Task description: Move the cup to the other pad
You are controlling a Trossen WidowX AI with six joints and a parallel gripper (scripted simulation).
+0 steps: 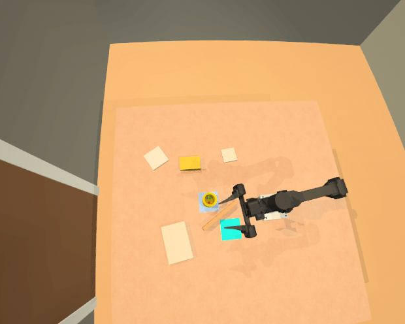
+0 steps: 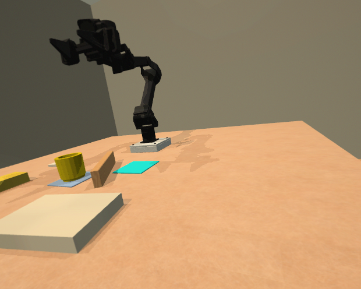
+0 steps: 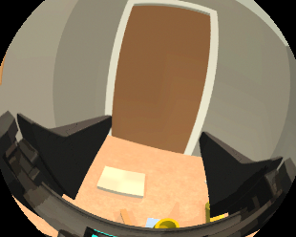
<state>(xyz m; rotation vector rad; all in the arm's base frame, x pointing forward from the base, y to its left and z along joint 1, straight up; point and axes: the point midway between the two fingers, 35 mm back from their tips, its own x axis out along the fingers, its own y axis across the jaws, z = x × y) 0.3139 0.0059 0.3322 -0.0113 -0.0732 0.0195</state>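
Now: the yellow cup 1 cm behind my gripper tip, 9 cm to the right of it and 33 cm below it. The rest, counted from my gripper tip: wooden bar (5 cm behind, 1 cm to the right, 35 cm below); then red marble (1 cm behind, 9 cm to the right, 35 cm below); then light blue pad (1 cm behind, 9 cm to the right, 37 cm below).
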